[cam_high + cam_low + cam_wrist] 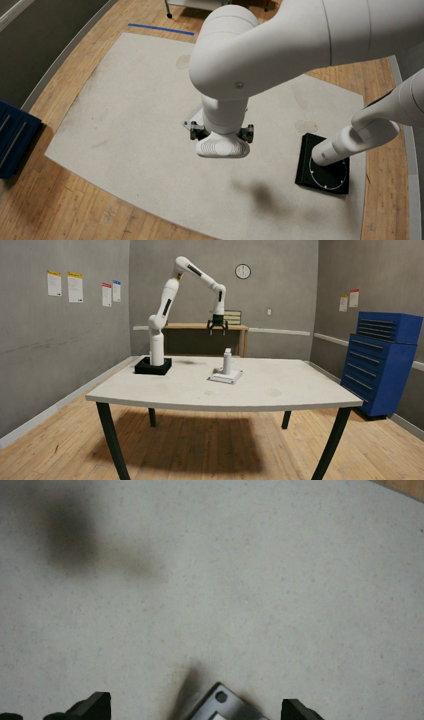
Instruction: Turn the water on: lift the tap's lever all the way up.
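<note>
The tap lever is 120 mm to the right of my hand, 90 mm below it and 50 mm ahead of it. Also, from my hand: tap 150 mm to the right, 150 mm below, 40 mm ahead.
</note>
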